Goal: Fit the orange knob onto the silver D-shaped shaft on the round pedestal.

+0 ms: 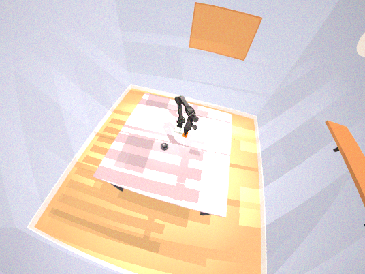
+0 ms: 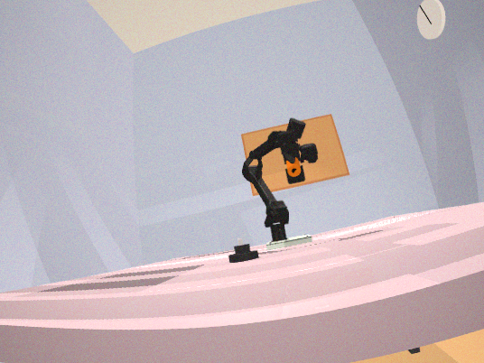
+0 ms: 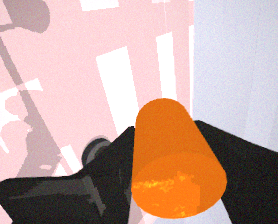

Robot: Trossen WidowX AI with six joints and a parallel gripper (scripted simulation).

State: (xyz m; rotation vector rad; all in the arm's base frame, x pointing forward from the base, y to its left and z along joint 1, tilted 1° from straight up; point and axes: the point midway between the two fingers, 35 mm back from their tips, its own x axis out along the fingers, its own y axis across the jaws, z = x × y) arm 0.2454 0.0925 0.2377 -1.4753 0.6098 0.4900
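The orange knob lies 30 mm behind my gripper tip and 20 mm above it. The rest, counted from my gripper tip: round pedestal (50 mm ahead, 190 mm to the right, 200 mm below).
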